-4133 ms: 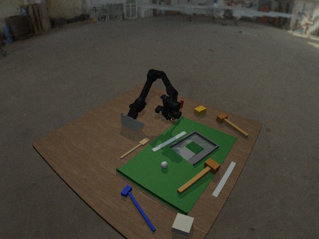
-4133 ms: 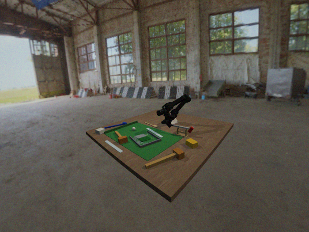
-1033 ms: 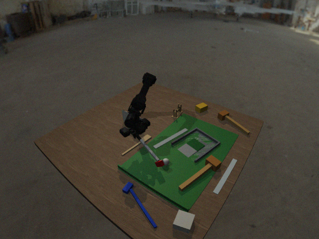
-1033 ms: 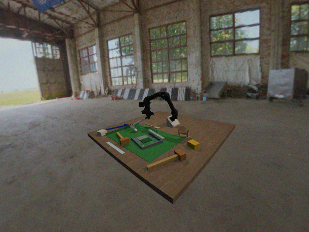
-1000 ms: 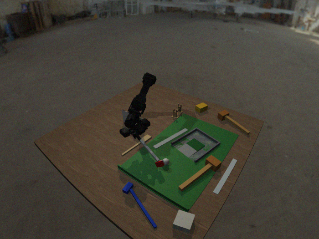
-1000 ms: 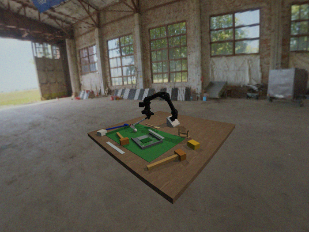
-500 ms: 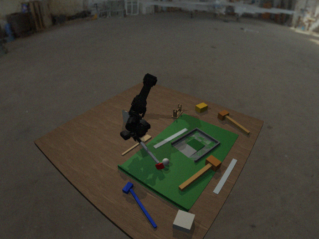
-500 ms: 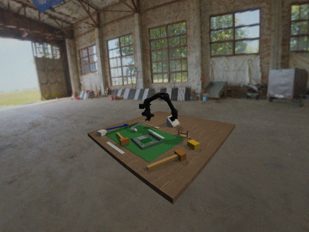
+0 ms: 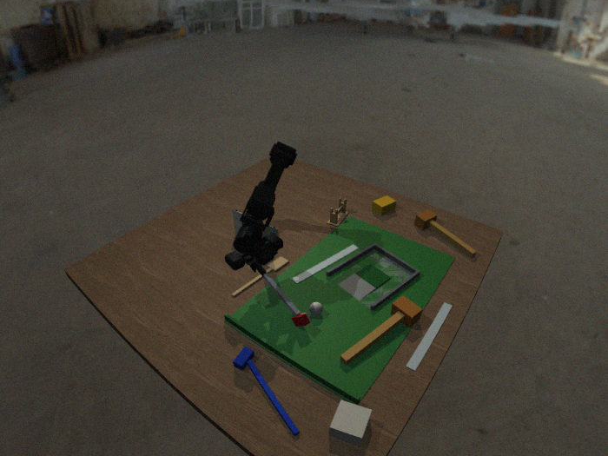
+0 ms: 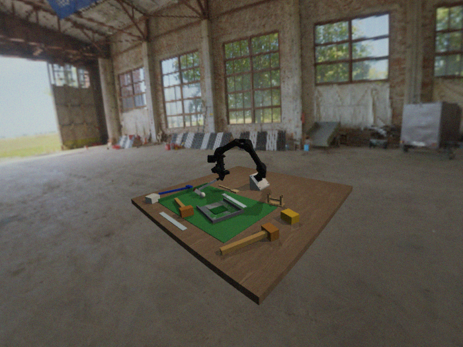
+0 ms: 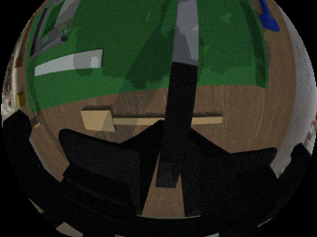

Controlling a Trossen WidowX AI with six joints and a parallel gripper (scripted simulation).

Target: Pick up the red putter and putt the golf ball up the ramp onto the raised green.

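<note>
Right now the tan paddle is 7 cm to the left of my gripper tip, 7 cm below it and 2 cm behind it. Round my gripper tip: green mat: 27 cm ahead, 18 cm to the left, 7 cm below; red putter: 12 cm ahead, 3 cm to the right, 1 cm below; white golf ball: 23 cm ahead, 5 cm below, 1 cm to the left.
</note>
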